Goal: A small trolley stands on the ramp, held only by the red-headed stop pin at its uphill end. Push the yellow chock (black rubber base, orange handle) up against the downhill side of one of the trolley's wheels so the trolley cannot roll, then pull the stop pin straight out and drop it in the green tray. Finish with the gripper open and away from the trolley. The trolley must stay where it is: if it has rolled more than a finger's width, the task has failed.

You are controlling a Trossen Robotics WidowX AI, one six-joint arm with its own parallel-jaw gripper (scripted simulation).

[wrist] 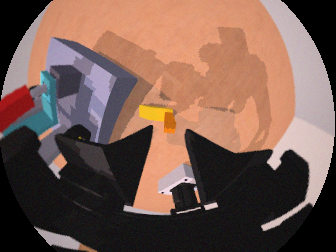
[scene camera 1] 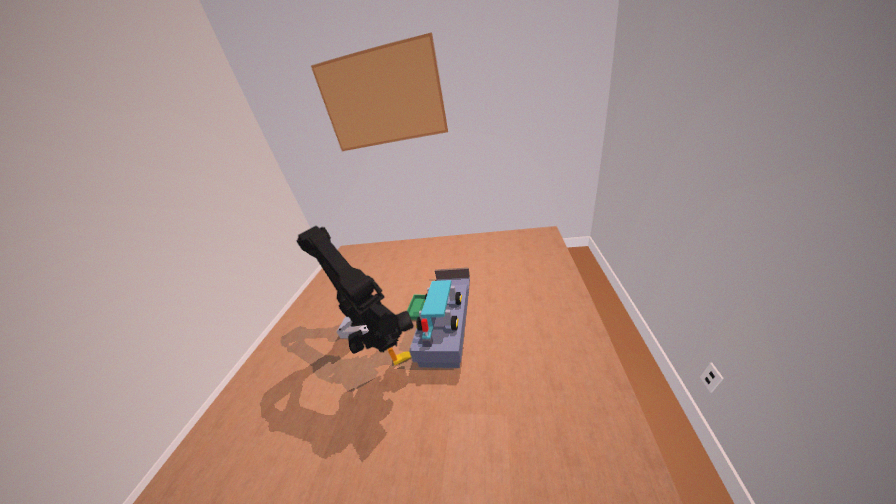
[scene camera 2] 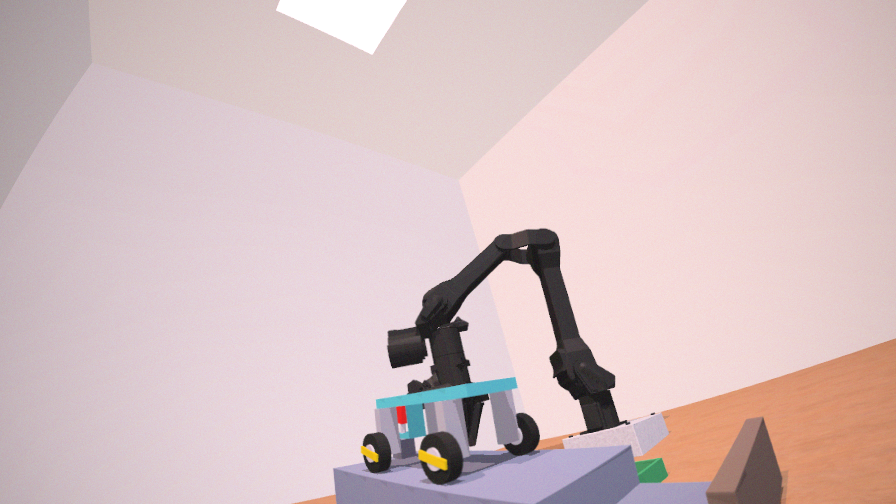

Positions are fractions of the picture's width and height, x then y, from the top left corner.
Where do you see a trolley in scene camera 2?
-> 0.49, 0.89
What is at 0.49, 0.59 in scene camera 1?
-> A trolley.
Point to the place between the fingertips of my gripper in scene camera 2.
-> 0.52, 0.89
